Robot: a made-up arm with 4 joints.
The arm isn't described. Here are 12 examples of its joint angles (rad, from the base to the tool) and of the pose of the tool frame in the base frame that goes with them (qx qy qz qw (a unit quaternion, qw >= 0); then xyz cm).
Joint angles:
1: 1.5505 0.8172 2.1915 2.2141
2: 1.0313 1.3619 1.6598 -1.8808
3: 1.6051 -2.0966 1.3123 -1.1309
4: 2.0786 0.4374 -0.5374 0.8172
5: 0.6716 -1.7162 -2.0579 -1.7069
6: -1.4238 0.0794 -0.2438 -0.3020
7: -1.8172 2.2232 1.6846 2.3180
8: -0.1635 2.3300 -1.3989 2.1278
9: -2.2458 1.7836 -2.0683 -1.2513
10: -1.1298 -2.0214 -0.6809 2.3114
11: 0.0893 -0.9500 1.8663 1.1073
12: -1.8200 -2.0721 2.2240 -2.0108
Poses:
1: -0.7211 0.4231 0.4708 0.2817 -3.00 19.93 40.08
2: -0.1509 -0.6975 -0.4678 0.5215 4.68 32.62 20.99
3: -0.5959 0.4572 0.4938 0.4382 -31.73 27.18 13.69
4: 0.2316 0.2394 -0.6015 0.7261 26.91 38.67 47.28
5: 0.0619 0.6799 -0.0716 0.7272 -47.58 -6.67 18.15
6: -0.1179 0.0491 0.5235 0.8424 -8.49 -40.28 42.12
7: 0.6601 0.1725 0.0594 0.7287 -6.59 -26.70 16.92
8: -0.1790 0.7258 0.0312 0.6634 -38.17 20.27 1.11
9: -0.4609 -0.4870 -0.4347 0.6012 5.53 -35.81 3.45
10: -0.7620 0.2975 -0.4529 0.3545 10.15 -47.16 -6.49
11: -0.1775 -0.7438 -0.0629 0.6414 -21.62 -16.61 19.87
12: 0.3013 0.5130 -0.7894 0.1512 42.27 -18.30 3.69
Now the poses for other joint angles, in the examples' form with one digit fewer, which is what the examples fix.
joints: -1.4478 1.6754 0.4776 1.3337
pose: 0.712 0.199 -0.671 0.056 -12.0 -41.8 22.2
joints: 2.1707 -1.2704 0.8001 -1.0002
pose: -0.282 0.563 0.738 0.242 -4.8 38.5 32.6
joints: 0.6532 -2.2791 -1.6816 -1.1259
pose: 0.516 0.445 0.210 0.701 -47.7 -9.4 5.3
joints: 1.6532 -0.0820 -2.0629 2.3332
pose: 0.773 -0.371 0.204 0.472 -21.7 29.7 52.0
